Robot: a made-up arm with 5 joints. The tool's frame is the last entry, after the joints.
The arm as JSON. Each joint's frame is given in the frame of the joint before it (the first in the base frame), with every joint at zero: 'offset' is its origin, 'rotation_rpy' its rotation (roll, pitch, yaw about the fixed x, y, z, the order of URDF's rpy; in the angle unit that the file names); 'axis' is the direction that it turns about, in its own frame. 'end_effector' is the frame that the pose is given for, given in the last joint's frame.
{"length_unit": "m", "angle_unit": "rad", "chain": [
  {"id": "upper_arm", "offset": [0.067, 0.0, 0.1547], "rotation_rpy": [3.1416, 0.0, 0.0], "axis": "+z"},
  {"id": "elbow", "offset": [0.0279, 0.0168, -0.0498], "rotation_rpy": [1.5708, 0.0, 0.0], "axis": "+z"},
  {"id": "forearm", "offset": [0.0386, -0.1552, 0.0], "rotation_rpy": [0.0, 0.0, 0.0], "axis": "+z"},
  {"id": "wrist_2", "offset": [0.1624, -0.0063, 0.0], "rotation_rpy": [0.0, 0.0, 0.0], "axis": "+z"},
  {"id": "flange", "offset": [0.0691, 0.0, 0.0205], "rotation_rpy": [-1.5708, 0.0, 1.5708], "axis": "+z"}
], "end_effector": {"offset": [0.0, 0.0, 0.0], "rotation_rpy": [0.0, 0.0, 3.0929]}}
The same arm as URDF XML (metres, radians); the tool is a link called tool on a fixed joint. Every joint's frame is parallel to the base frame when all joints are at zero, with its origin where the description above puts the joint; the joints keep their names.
<robot name="arm">
<joint name="tool_fixed" type="fixed"><parent link="link5"/><child link="tool"/><origin xyz="0 0 0" rpy="1.5707 -1.5221 -1.5707"/></joint>
<joint name="flange" type="continuous"><parent link="link4"/><child link="link5"/><origin xyz="0.0691 0.0205 0" rpy="0 0 0"/><axis xyz="-1 0 0"/></joint>
<joint name="wrist_2" type="continuous"><parent link="link3"/><child link="link4"/><origin xyz="0.1624 0 0.0063" rpy="0 0 0"/><axis xyz="0 1 0"/></joint>
<joint name="forearm" type="continuous"><parent link="link2"/><child link="link3"/><origin xyz="0.0386 0 0.1552" rpy="0 0 0"/><axis xyz="0 1 0"/></joint>
<joint name="elbow" type="continuous"><parent link="link1"/><child link="link2"/><origin xyz="0.0279 -0.0168 0.0498" rpy="0 0 0"/><axis xyz="0 1 0"/></joint>
<joint name="upper_arm" type="continuous"><parent link="base"/><child link="link1"/><origin xyz="0.067 0 0.1547" rpy="0 0 0"/><axis xyz="0 0 -1"/></joint>
<link name="base"/>
<link name="link1"/>
<link name="link2"/>
<link name="link3"/>
<link name="link4"/>
<link name="link5"/>
<link name="tool"/>
</robot>

